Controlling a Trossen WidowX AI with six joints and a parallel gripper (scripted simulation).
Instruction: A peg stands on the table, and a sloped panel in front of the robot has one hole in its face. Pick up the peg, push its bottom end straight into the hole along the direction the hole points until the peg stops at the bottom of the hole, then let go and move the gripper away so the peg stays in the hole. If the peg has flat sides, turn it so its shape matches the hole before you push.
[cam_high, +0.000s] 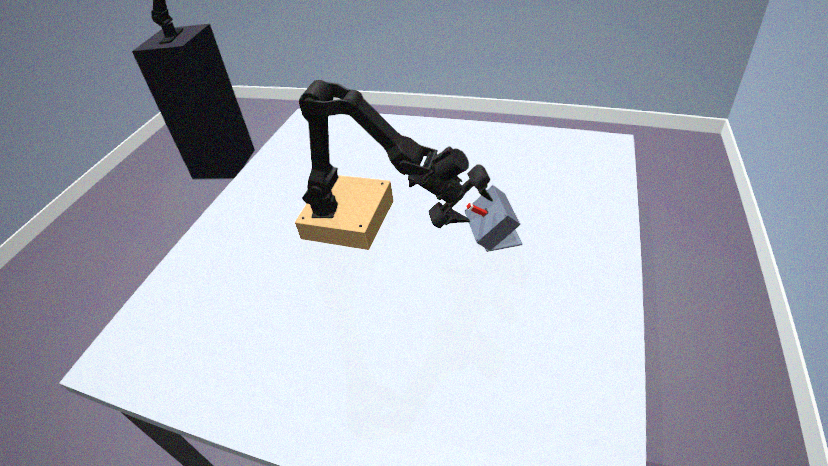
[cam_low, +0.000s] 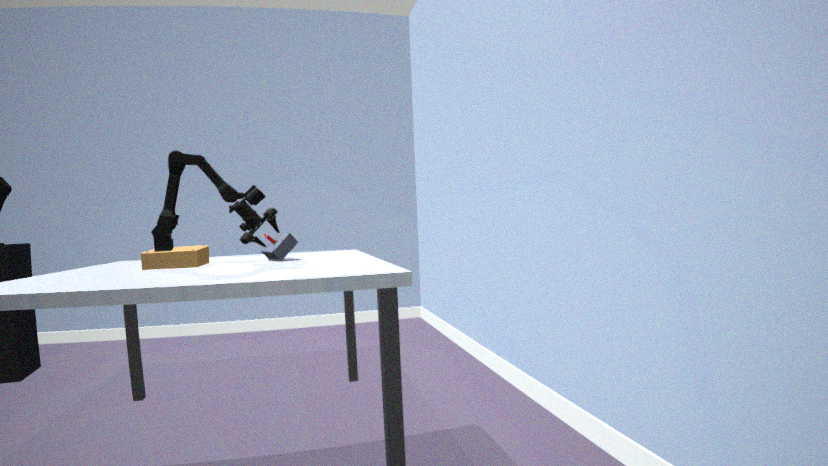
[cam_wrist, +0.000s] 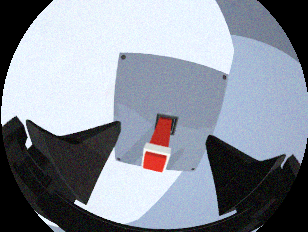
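Right now my gripper tip is 1 cm past the peg and 1 cm below it. From my gripper tip the other things lie so: sloped panel: 3 cm ahead, 1 cm to the left, 3 cm below.
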